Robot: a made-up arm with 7 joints.
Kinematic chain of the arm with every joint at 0, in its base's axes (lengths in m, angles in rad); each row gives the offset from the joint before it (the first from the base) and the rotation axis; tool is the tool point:
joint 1: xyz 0 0 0 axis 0 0.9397 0.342
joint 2: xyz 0 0 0 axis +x
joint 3: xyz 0 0 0 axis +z
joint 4: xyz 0.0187 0 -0.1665 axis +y
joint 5: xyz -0.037 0 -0.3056 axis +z
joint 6: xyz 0 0 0 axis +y
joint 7: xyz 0 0 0 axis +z
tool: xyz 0 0 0
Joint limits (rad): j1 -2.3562..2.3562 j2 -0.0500..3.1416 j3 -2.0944..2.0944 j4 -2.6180..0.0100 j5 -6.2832..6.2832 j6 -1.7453..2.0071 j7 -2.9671..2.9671
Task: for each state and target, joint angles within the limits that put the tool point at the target. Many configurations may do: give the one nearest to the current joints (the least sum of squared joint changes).
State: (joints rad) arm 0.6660 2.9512 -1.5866 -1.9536 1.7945 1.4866 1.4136
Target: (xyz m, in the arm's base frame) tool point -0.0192 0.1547 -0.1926
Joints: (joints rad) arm 0.4232 2.4503 -1.2430 -2.4411 1.7945 1.4866 1.4136
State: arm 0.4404 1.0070 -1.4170 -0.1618 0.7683 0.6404 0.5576
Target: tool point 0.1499 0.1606 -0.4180
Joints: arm -0.2448 0.6231 -1.2717 -0.4740 0.7683 0.6404 0.5576
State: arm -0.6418 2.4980 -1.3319 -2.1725 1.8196 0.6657 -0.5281
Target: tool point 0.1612 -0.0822 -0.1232
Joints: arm -0.7436 1.7033 -1.2758 -2.6159 1.8196 0.6657 -0.5281
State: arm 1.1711 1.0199 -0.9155 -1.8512 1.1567 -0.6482 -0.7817
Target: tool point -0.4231 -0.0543 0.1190
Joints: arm 1.9764 0.9405 -1.3873 -1.0129 1.1567 -0.6482 -0.7817
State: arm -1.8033 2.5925 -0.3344 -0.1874 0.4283 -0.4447 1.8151
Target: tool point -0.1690 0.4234 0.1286
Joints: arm -1.7036 2.2875 -0.3338 -0.0550 0.4283 -0.4447 1.8151
